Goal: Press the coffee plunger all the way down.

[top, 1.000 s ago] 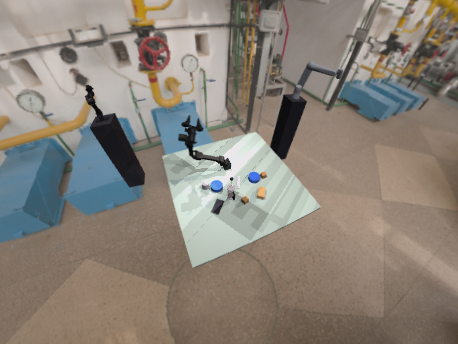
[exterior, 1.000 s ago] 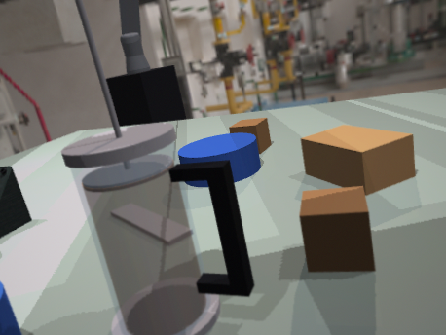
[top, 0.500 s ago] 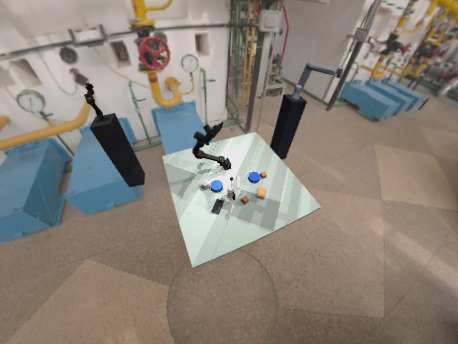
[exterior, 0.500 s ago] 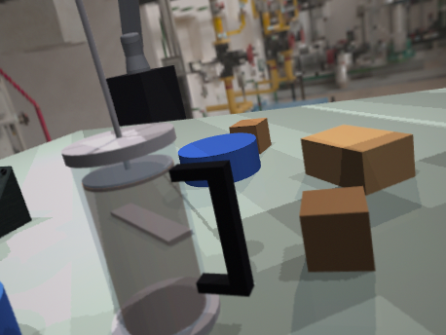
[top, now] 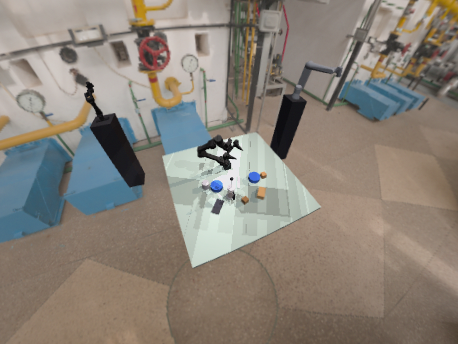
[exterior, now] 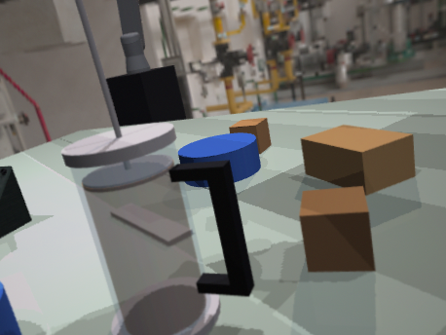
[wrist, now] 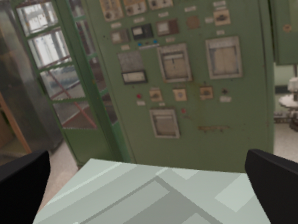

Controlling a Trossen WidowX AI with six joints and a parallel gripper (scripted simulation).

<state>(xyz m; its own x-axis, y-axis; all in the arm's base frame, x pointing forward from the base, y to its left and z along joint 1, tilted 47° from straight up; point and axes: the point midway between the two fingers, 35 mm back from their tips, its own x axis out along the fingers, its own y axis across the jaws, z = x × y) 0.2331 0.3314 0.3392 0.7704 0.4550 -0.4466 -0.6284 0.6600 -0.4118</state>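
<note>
Right now the coffee press is 350 mm below my gripper tip, 70 mm to the right of it and 70 mm ahead of it. Also, from my gripper tip: tan box: 450 mm below, 220 mm to the left, 120 mm ahead; grey cylinder: 440 mm below, 280 mm to the right, 110 mm behind.
</note>
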